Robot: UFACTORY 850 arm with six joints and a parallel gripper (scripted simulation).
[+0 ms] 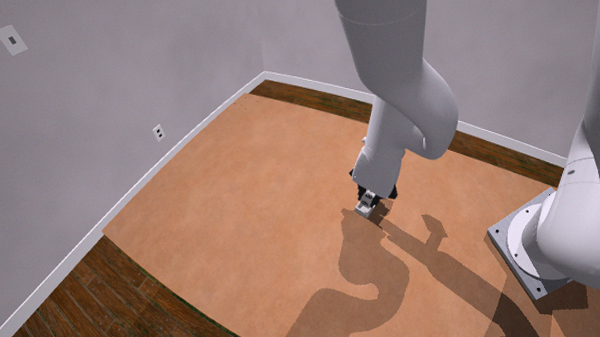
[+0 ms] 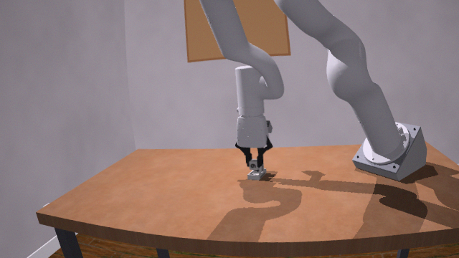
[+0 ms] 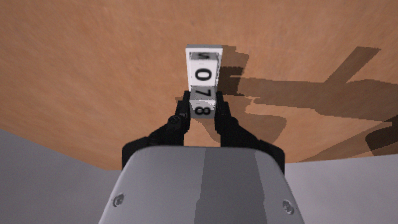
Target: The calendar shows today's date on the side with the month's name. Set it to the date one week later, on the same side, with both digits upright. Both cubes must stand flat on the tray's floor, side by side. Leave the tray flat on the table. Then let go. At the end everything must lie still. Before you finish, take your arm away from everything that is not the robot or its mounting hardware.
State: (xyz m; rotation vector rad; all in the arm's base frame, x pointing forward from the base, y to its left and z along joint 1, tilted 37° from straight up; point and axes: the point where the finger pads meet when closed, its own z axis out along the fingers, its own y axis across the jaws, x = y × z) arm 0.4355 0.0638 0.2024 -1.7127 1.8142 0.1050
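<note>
Right now my hand is 5 cm above the white calendar tray and 2 cm to the left of it.
</note>
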